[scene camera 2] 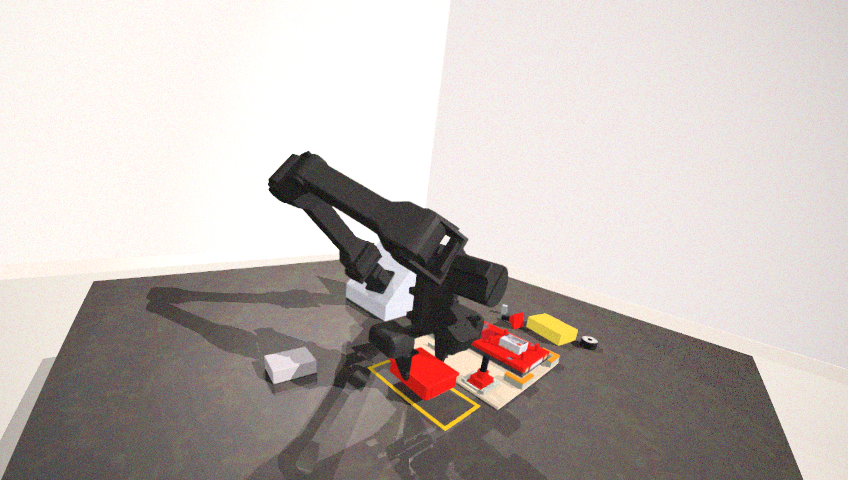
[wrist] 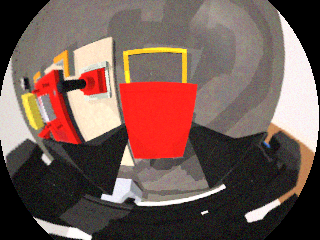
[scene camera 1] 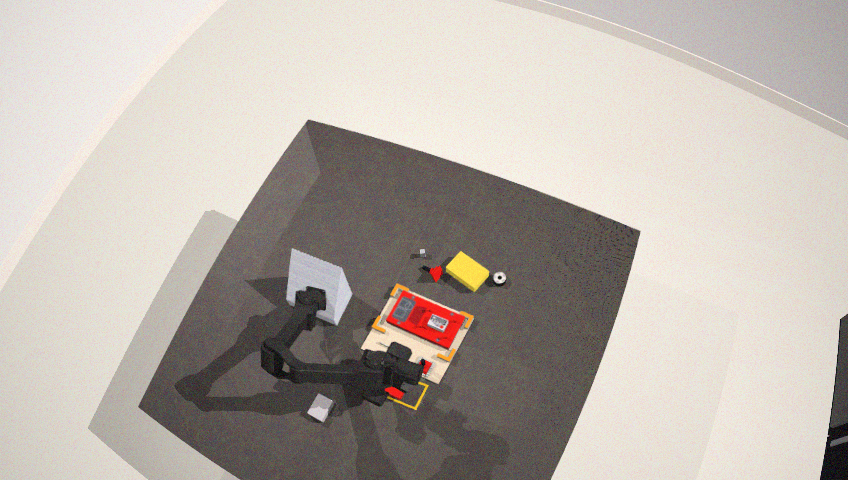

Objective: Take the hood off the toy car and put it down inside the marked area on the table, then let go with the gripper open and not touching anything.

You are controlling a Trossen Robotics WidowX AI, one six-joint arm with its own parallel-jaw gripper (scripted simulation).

Labels:
red toy car: scene camera 2; wrist 64, 128; scene camera 1
same spot on red toy car: (scene camera 1: 411, 313) = (scene camera 2: 482, 332)
same spot on beige base plate: (scene camera 2: 506, 385) = (scene camera 1: 440, 362)

